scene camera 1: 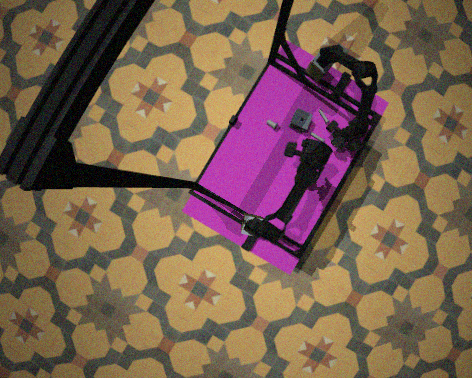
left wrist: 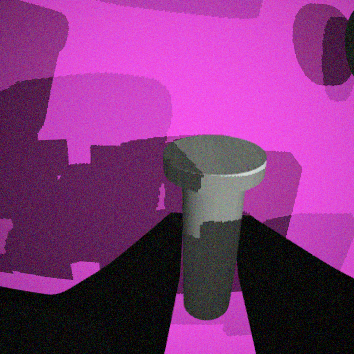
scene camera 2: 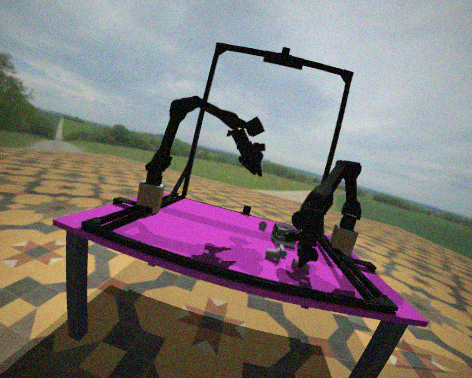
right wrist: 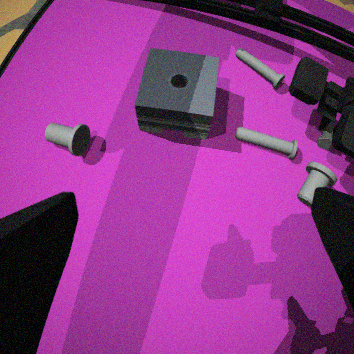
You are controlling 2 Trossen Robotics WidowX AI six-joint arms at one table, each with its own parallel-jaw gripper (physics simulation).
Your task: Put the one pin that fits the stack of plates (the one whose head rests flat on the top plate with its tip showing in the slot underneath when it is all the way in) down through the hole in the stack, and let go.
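The grey square stack of plates point(scene camera 1: 301, 114) point(scene camera 2: 285, 233) point(right wrist: 160, 95) has a round hole in its top. My left gripper point(scene camera 2: 301, 262) point(left wrist: 208, 225) is shut on a grey headed pin point(left wrist: 214, 205) point(right wrist: 325, 139), its flat head above the fingertips and its shank between them. The gripper is low over the table, right of the stack in the right wrist view. My right gripper point(scene camera 2: 258, 173) point(right wrist: 198, 203) is open and empty, high above the table. A short thick pin point(scene camera 1: 272, 124) point(scene camera 2: 262, 226) point(right wrist: 61, 135) lies left of the stack.
In the right wrist view, a thin long pin point(right wrist: 260, 67) and a thicker long pin point(right wrist: 265, 141) lie right of the stack. A short wide-headed pin point(right wrist: 316, 182) lies near the right fingertip. Black rails and an upright frame point(scene camera 2: 341, 120) border the magenta table point(scene camera 2: 165, 235).
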